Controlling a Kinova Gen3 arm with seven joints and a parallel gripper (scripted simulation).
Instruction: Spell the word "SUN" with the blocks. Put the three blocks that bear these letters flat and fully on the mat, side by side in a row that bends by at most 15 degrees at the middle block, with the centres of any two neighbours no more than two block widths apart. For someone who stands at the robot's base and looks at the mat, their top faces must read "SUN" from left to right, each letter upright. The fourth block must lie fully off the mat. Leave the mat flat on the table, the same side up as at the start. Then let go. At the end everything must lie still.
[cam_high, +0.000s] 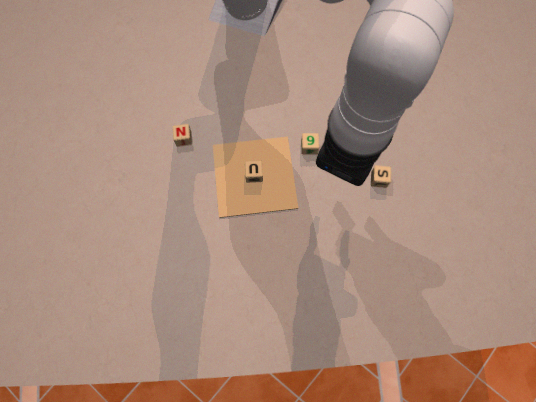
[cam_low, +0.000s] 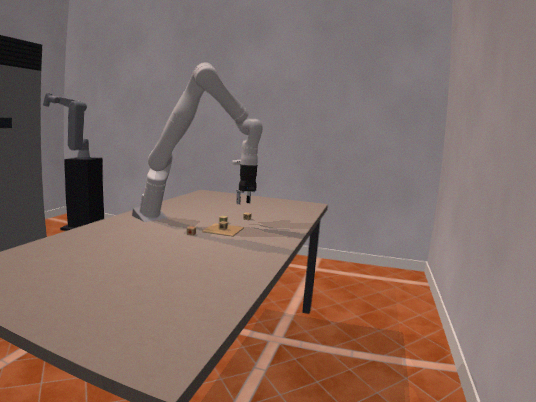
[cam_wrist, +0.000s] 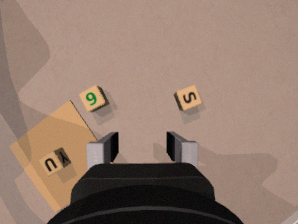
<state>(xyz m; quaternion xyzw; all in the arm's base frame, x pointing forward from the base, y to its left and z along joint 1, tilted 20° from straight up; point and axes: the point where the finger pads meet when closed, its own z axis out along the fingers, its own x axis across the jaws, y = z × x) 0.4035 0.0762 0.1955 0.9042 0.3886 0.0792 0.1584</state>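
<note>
The S block is 10 cm below my hand, 8 cm to the left of it and 1 cm ahead of it. The rest, counted from my hand: mat 13 cm to the right, 11 cm below, 6 cm behind; U block 13 cm to the right, 9 cm below, 6 cm behind; green 9 block 10 cm below, 9 cm behind, 2 cm to the right.
</note>
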